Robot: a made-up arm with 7 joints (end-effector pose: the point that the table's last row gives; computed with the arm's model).
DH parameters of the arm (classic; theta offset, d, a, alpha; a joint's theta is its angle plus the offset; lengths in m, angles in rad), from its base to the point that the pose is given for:
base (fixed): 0.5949 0 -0.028 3.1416
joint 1: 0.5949 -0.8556 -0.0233 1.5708
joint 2: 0 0.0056 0.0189 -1.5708
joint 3: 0 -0.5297 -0.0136 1.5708
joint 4: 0 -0.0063 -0.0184 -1.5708
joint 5: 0 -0.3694 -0.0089 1.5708
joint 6: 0 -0.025 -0.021 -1.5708
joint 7: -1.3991 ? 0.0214 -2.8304
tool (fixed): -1.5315 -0.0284 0 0
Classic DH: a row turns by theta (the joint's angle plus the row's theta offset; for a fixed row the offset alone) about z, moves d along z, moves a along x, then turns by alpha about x.
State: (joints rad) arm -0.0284 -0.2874 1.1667 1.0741 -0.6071 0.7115 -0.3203
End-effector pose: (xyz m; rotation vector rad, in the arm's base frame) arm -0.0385 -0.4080 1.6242 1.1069 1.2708 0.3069
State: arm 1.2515 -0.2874 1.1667 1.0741 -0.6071 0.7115 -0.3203
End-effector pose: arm -0.4033 -0.1136 1.6242 1.6795 0.3654 -0.6535
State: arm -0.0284 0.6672 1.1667 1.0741 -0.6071 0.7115 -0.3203
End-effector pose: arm 0.5898 -0.3901 1.3023 1.2739 2.0927 -0.2909
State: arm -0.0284 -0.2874 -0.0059 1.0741 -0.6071 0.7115 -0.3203
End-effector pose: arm 0.1855 0.0224 1.6940 0.0142 1.7595 0.8857
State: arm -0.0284 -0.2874 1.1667 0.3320 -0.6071 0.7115 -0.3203
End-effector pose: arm -0.2153 -0.1733 1.8381 0.5888 0.8800 -0.0810
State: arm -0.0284 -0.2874 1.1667 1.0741 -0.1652 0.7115 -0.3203
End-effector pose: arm -0.0571 -0.4219 1.6113 1.2546 1.4237 -0.1412
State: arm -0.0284 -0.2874 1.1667 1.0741 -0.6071 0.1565 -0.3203
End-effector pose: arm -0.1028 -0.4127 1.6732 0.9988 0.7748 0.0389
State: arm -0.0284 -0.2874 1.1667 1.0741 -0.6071 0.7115 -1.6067
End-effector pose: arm -0.0557 -0.4276 1.6150 1.4058 0.3568 1.4039
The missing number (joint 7, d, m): -0.1713
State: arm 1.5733 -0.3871 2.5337 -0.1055 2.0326 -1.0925 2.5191
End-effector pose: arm -0.0988 0.2414 1.7975 1.4486 -0.3992 -1.8709
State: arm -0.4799 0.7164 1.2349 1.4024 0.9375 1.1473 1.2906
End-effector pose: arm 0.5114 -0.2168 1.2452 0.7661 -1.1055 1.1294
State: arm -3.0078 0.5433 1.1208 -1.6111 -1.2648 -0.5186 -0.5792
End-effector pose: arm -0.0387 -0.4111 1.4091 0.0315 1.6989 -1.6184
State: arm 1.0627 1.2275 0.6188 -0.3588 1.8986 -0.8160 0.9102
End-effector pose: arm 0.5656 -0.6847 1.2309 1.7030 0.3322 1.7776
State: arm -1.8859 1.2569 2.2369 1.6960 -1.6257 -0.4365 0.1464
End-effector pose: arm 0.1689 0.3887 1.3368 0.2880 0.8855 0.1152
